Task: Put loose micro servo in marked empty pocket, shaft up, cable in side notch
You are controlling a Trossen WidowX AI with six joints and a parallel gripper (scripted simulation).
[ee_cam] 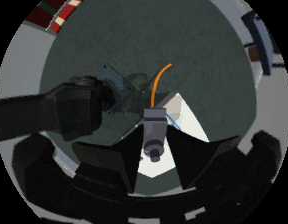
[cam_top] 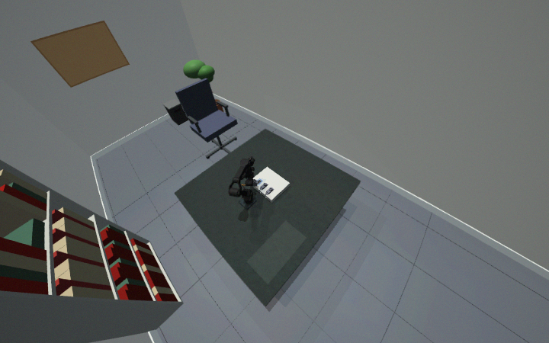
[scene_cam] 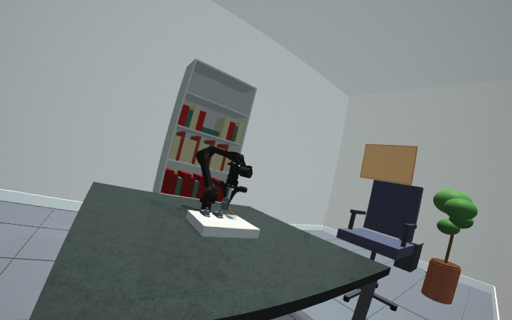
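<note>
Now: gripper tip 180 mm short of the white robot deck, 70 mm to the left of it and 100 mm above it.
</note>
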